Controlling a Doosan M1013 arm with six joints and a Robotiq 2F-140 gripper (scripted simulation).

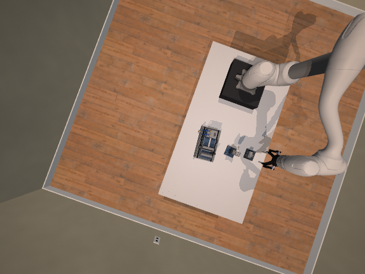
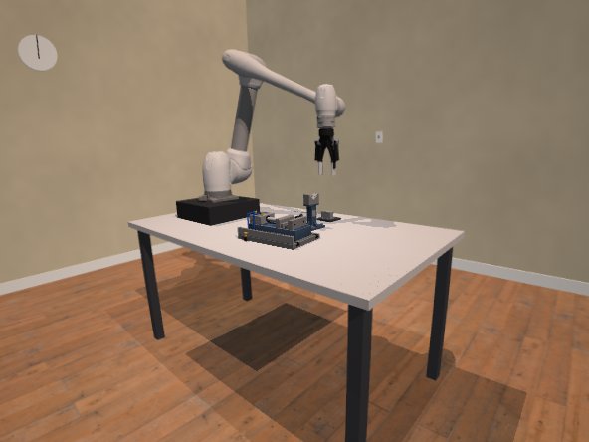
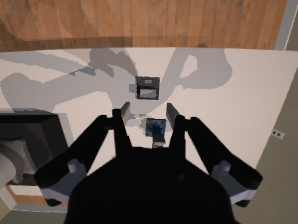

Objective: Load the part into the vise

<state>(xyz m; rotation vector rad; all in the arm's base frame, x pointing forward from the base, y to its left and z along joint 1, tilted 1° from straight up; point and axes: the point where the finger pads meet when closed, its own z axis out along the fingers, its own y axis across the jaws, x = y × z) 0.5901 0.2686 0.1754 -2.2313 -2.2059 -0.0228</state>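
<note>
Now: hand 230 mm above the part and 10 mm to the right of it. The rest, counted from my hand: vise base (390 mm to the right, 220 mm below, 50 mm ahead).
</note>
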